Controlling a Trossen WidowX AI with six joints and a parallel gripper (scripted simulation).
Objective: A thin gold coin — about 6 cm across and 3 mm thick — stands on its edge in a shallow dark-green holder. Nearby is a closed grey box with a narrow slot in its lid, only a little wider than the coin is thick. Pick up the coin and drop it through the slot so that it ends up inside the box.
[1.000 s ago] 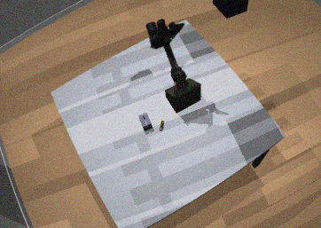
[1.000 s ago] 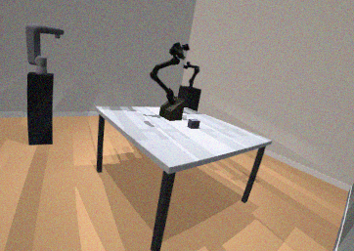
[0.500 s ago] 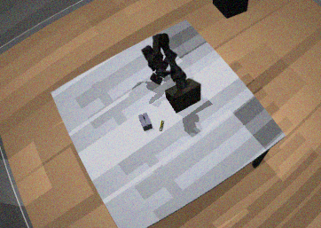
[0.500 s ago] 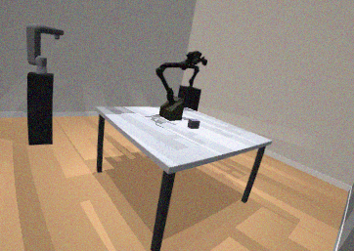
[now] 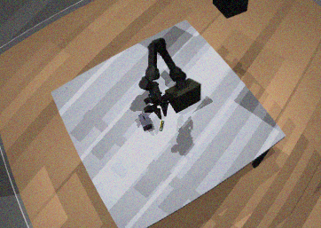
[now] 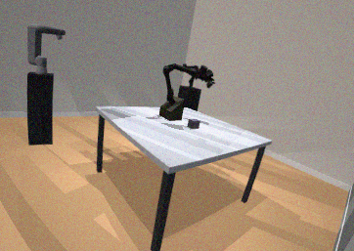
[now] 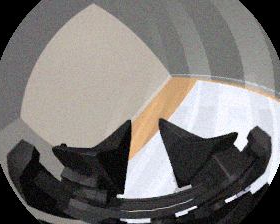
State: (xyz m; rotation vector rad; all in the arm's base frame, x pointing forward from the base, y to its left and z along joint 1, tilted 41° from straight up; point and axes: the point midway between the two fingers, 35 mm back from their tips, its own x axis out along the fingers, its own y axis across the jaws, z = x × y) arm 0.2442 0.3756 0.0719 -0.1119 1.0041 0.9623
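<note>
Right now the gold coin is 420 mm below my gripper tip, 160 mm to the right of it and 30 mm behind it.
</note>
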